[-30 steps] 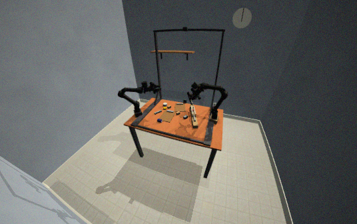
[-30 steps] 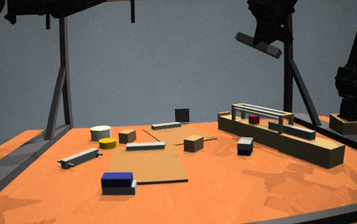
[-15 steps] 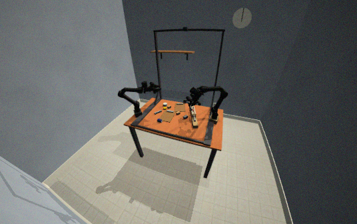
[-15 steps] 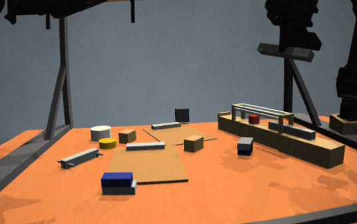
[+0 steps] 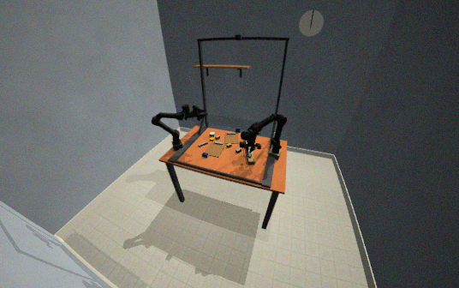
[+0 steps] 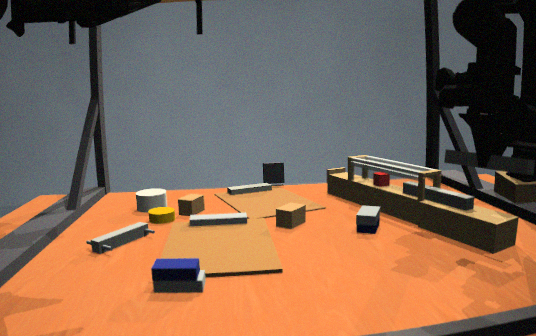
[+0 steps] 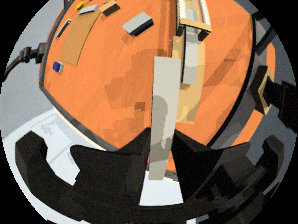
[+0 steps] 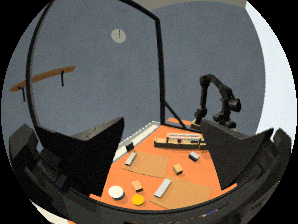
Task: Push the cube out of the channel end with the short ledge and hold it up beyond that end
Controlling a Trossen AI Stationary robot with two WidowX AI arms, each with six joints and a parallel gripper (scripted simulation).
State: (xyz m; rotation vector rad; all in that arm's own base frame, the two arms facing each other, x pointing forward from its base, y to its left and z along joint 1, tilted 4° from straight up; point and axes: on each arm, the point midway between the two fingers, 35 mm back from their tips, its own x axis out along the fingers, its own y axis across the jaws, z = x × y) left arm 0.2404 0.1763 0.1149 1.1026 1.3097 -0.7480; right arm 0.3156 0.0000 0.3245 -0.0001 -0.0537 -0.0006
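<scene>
My left gripper is now 25 cm past the tan channel, 1 cm to the left of it and 10 cm above it. Also, from my left hand: yellow disc: 35 cm behind, 43 cm to the right, 15 cm below; pegged bar: 24 cm behind, 51 cm to the right, 15 cm below.
</scene>
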